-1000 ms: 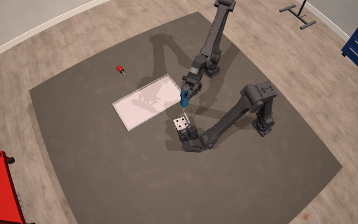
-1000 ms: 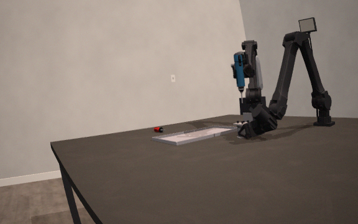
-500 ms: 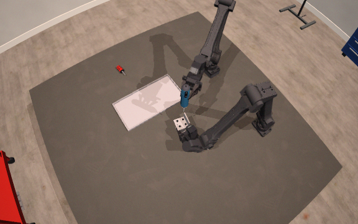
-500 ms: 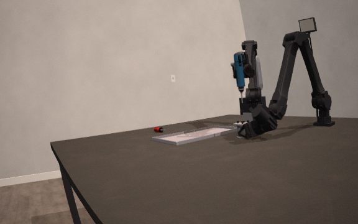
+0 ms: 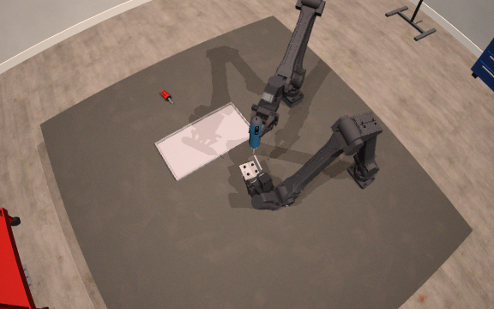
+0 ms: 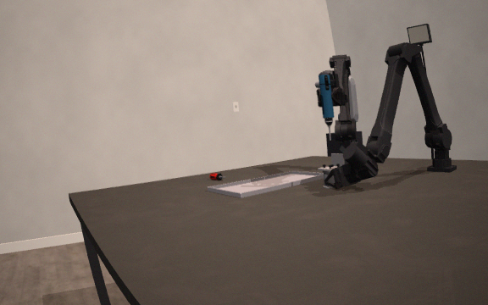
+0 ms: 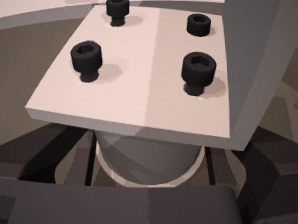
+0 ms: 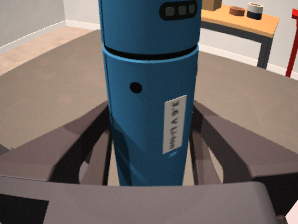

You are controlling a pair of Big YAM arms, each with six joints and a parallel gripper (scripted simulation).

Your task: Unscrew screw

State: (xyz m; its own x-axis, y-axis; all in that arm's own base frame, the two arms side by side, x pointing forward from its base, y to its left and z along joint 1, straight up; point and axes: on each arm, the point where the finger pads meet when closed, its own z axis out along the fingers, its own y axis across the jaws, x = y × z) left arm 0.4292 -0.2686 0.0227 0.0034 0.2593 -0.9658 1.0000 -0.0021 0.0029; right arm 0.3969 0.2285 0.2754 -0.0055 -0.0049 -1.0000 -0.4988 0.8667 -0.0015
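Now: the white bracket plate 5 cm above my left hand. Also, from my left hand: red tool (58 cm to the right, 9 cm ahead, 1 cm below); then flat white tray (26 cm to the right, 6 cm ahead, 2 cm below).
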